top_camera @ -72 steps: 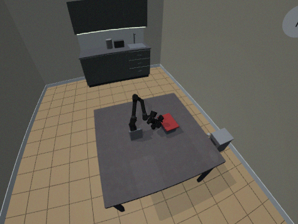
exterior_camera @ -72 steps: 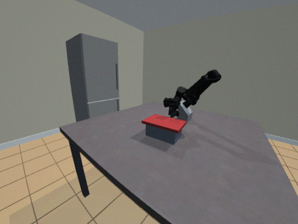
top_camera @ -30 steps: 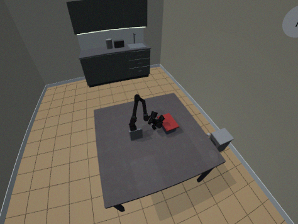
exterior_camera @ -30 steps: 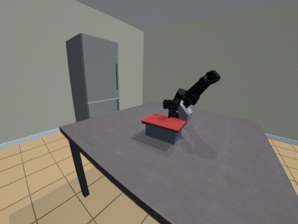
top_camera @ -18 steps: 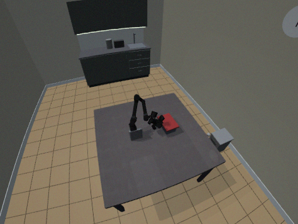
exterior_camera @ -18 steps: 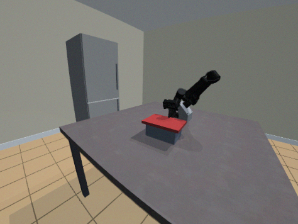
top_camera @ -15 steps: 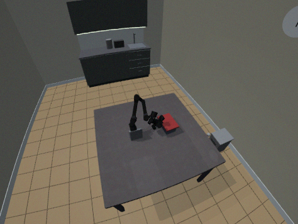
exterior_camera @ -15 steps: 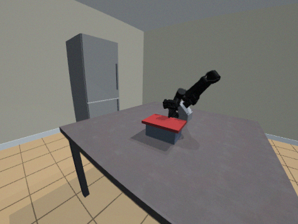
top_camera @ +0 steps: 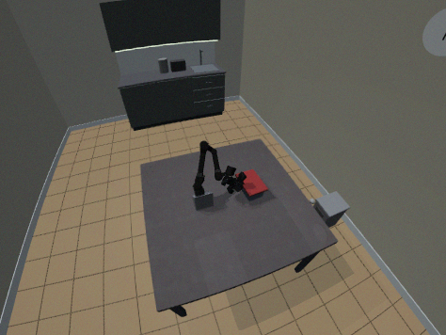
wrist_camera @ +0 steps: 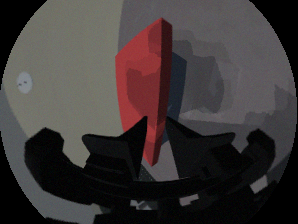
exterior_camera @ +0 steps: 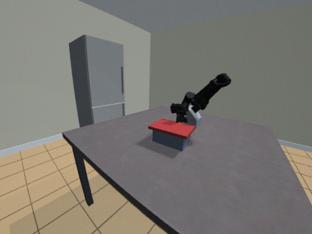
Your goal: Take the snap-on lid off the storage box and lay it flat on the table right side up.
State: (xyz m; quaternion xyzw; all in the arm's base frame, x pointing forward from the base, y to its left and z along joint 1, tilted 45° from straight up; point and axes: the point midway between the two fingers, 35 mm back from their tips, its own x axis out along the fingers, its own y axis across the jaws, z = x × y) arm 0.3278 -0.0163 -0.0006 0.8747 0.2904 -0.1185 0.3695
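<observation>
The lid is 70 mm ahead of my gripper tip. The rest, counted from my gripper tip: blue-grey storage box (70 mm ahead, 50 mm below).
</observation>
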